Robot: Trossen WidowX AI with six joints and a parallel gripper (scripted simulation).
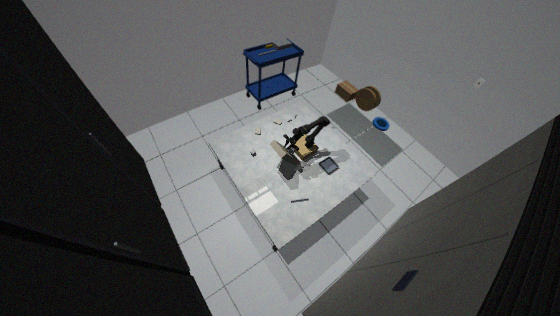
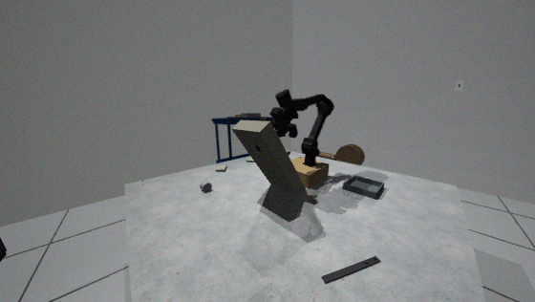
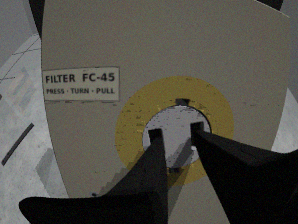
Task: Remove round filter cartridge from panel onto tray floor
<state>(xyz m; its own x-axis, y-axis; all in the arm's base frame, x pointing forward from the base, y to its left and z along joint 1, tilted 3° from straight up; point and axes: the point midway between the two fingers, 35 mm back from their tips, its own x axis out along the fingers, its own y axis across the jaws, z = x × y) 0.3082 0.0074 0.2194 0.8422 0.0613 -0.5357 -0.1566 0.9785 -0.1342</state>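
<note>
The round filter cartridge is 1 cm below my gripper tip and 1 cm ahead of it. From my gripper tip the other things lie so: service panel (9 cm below, 3 cm behind); tray (42 cm behind, 26 cm to the left, 26 cm below).
</note>
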